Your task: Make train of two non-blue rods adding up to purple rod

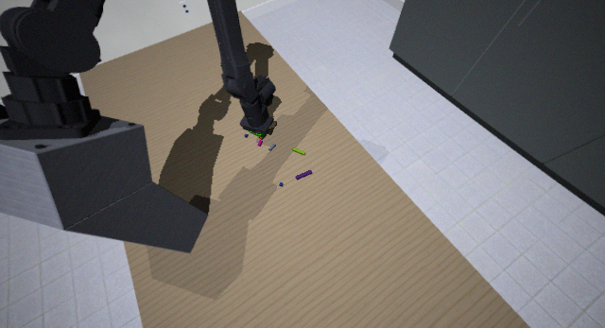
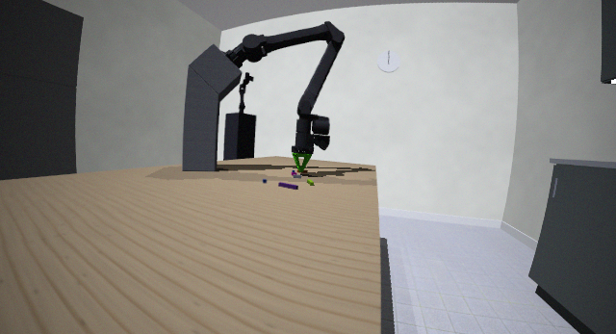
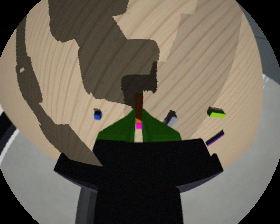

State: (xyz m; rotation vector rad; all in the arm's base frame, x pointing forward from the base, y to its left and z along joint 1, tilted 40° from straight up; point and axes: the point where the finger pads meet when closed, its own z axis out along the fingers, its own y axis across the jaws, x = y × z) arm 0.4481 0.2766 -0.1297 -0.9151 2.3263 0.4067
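Right now the orange rod is 10 mm to the left of my hand and 10 mm below it. Also, from my hand: magenta rod: 20 mm behind, 20 mm to the right, 20 mm below; lime rod: 110 mm ahead, 110 mm to the right, 20 mm below; grey rod: 20 mm ahead, 50 mm to the right, 20 mm below.
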